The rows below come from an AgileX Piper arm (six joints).
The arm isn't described. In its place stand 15 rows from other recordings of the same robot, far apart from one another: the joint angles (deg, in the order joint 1, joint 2, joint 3, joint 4, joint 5, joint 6), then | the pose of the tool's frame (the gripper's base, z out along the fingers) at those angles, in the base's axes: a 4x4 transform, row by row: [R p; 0 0 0 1], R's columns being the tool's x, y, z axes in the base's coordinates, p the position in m.
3.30 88.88 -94.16 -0.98 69.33 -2.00 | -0.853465, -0.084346, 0.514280, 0.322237; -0.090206, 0.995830, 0.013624, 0.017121; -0.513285, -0.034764, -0.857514, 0.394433; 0, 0, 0, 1
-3.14 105.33 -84.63 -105.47 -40.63 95.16 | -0.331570, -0.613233, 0.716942, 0.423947; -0.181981, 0.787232, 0.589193, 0.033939; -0.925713, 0.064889, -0.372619, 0.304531; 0, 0, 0, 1
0.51 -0.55 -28.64 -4.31 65.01 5.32 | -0.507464, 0.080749, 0.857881, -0.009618; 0.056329, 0.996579, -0.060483, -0.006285; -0.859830, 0.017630, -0.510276, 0.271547; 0, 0, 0, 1
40.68 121.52 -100.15 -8.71 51.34 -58.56 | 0.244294, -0.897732, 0.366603, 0.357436; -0.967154, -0.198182, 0.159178, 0.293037; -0.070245, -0.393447, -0.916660, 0.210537; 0, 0, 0, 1
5.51 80.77 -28.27 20.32 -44.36 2.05 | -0.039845, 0.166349, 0.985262, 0.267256; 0.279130, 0.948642, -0.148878, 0.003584; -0.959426, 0.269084, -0.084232, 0.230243; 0, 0, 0, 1
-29.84 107.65 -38.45 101.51 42.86 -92.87 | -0.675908, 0.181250, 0.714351, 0.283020; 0.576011, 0.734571, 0.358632, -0.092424; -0.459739, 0.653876, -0.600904, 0.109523; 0, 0, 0, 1
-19.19 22.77 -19.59 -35.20 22.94 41.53 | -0.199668, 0.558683, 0.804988, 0.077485; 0.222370, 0.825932, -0.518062, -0.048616; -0.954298, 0.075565, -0.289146, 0.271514; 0, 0, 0, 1
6.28 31.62 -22.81 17.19 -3.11 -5.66 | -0.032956, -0.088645, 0.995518, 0.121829; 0.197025, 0.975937, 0.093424, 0.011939; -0.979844, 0.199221, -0.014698, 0.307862; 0, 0, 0, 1
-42.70 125.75 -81.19 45.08 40.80 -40.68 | -0.723014, 0.447055, 0.526681, 0.344571; 0.594010, 0.791544, 0.143567, -0.260670; -0.352709, 0.416654, -0.837852, 0.110620; 0, 0, 0, 1
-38.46 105.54 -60.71 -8.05 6.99 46.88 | -0.047811, 0.849266, 0.525796, 0.298028; 0.839623, 0.319311, -0.439402, -0.238703; -0.541061, 0.420462, -0.728330, 0.174716; 0, 0, 0, 1
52.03 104.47 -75.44 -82.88 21.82 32.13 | 0.229494, -0.553123, 0.800867, 0.285707; -0.866758, 0.258190, 0.426696, 0.311530; -0.442791, -0.792082, -0.420170, 0.266514; 0, 0, 0, 1
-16.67 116.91 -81.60 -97.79 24.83 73.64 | -0.650687, 0.377752, 0.658718, 0.433371; -0.205302, 0.747657, -0.631554, -0.169292; -0.731066, -0.546180, -0.408938, 0.212549; 0, 0, 0, 1
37.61 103.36 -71.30 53.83 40.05 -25.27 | -0.869222, -0.486864, 0.086121, 0.274107; -0.282251, 0.631640, 0.722056, 0.270836; -0.405941, 0.603319, -0.686453, 0.231860; 0, 0, 0, 1
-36.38 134.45 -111.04 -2.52 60.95 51.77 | -0.040719, 0.991192, 0.126019, 0.390014; 0.988341, 0.058476, -0.140583, -0.291678; -0.146714, 0.118825, -0.982016, 0.149843; 0, 0, 0, 1
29.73 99.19 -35.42 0.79 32.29 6.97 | -0.926415, -0.375987, -0.019734, 0.199680; -0.376007, 0.926613, -0.002788, 0.114806; 0.019334, 0.004837, -0.999801, 0.101602; 0, 0, 0, 1
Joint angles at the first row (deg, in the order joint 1, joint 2, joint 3, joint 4, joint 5, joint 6):
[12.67, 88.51, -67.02, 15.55, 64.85, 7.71]
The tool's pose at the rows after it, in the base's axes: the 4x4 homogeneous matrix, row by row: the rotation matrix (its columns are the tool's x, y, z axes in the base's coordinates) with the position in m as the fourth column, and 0 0 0 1 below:
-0.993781, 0.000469, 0.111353, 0.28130; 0.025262, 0.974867, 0.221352, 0.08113; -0.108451, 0.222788, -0.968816, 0.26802; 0, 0, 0, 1
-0.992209, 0.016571, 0.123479, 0.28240; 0.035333, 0.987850, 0.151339, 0.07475; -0.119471, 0.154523, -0.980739, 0.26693; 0, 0, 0, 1
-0.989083, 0.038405, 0.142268, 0.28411; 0.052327, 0.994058, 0.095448, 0.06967; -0.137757, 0.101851, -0.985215, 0.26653; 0, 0, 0, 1
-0.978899, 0.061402, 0.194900, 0.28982; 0.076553, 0.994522, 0.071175, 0.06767; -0.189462, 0.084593, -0.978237, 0.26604; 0, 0, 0, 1
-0.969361, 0.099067, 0.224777, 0.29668; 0.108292, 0.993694, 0.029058, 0.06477; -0.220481, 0.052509, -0.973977, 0.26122; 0, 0, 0, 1
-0.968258, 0.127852, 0.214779, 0.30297; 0.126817, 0.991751, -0.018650, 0.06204; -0.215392, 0.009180, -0.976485, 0.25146; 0, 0, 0, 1
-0.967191, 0.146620, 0.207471, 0.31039; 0.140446, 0.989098, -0.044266, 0.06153; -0.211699, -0.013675, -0.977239, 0.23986; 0, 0, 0, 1
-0.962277, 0.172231, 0.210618, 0.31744; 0.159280, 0.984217, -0.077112, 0.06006; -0.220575, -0.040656, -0.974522, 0.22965; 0, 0, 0, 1
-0.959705, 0.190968, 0.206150, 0.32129; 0.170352, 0.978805, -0.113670, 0.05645; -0.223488, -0.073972, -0.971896, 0.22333; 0, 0, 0, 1
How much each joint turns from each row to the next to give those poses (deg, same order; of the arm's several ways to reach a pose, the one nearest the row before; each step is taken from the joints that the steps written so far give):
[0.01, 0.00, 0.00, -3.33, -0.05, 1.34]
[-0.01, 0.00, 0.00, -4.56, -0.01, 2.39]
[0.00, 0.00, 0.00, -3.72, -0.44, 2.43]
[0.01, 0.23, 0.00, -2.20, -2.95, 2.13]
[0.00, 1.06, 0.00, -3.14, -2.23, 3.29]
[-0.01, 1.91, 0.00, -2.99, -0.67, 2.70]
[0.00, 2.24, 0.00, -1.68, -1.44, 1.84]
[0.00, 1.98, 0.00, -2.41, -1.63, 2.68]
[-0.22, 1.22, 0.00, -2.45, -0.39, 2.01]

